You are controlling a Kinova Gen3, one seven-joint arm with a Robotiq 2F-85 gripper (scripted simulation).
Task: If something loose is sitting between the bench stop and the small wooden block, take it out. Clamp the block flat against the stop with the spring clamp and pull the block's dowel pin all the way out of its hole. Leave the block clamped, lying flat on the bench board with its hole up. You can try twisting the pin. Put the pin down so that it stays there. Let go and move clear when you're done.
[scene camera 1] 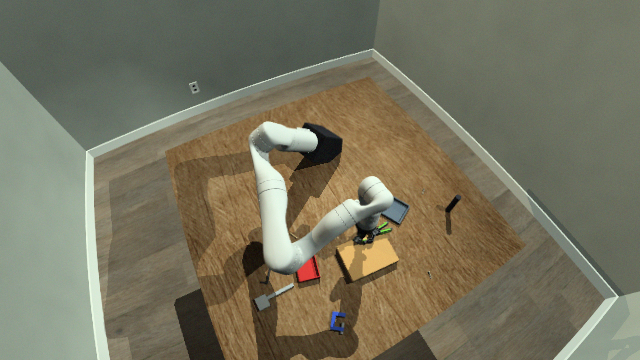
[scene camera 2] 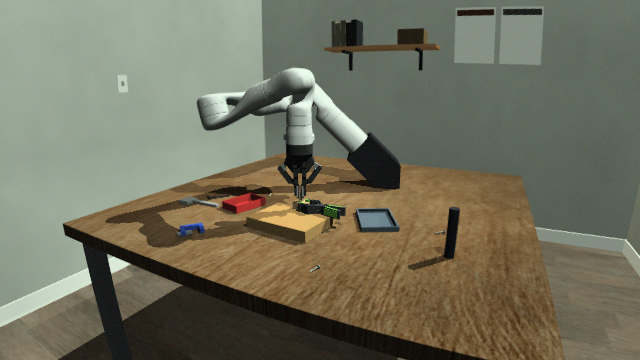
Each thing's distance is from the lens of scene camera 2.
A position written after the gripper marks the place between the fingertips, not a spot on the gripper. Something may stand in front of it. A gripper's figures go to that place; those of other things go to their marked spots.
gripper (scene camera 2: 300,197): 104 cm
tan bench board (scene camera 2: 281,219): 98 cm
blue-grey tray (scene camera 2: 374,219): 106 cm
